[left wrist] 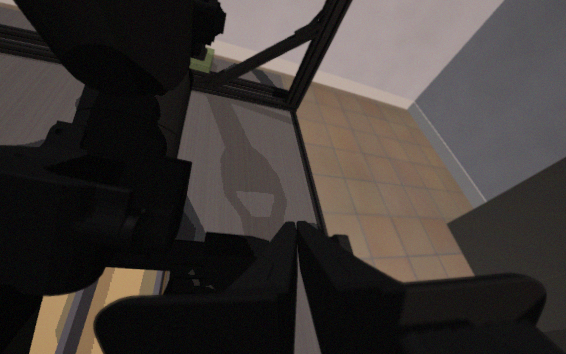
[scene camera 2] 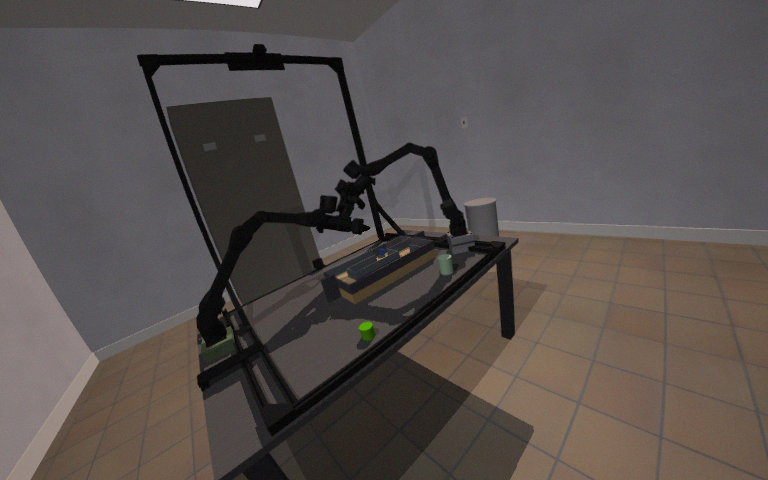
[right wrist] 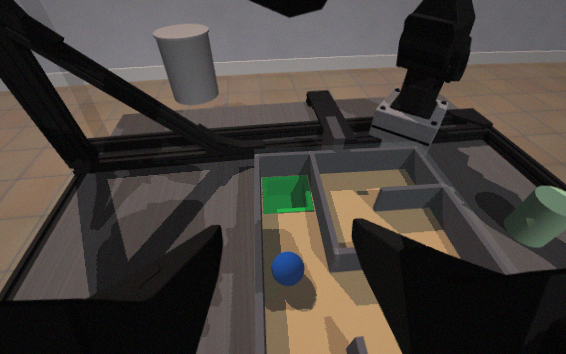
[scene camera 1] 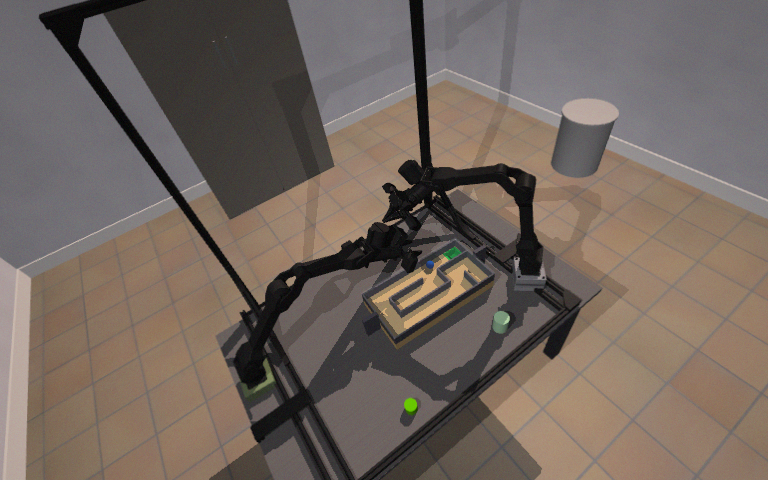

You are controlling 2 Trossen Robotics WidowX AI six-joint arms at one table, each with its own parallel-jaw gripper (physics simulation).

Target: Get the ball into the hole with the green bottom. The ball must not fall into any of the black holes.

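Observation:
A blue ball (scene camera 1: 430, 264) (scene camera 2: 382, 251) (right wrist: 288, 268) sits in the left lane of the walled maze box (scene camera 1: 444, 309) (scene camera 2: 390, 277), a little short of the green-bottomed hole (scene camera 1: 452, 253) (right wrist: 286, 194) at the lane's far end. A small dark patch (right wrist: 362, 192) shows in the neighbouring compartment. My right gripper (scene camera 1: 413, 258) (scene camera 2: 363, 227) (right wrist: 287, 231) is open and empty, above the maze's edge near the ball. My left gripper (scene camera 1: 387, 217) (left wrist: 295, 230) is shut and empty, raised above and behind the right gripper, pointing down. In scene camera 2 its fingertips are hard to make out.
My right arm's dark body fills the left of the left wrist view, close to the left gripper. A pale green cylinder (scene camera 1: 500, 322) (scene camera 2: 445, 264) (right wrist: 537, 217) and a bright green cylinder (scene camera 1: 410, 405) (scene camera 2: 367, 330) stand on the table. Black frame posts rise behind.

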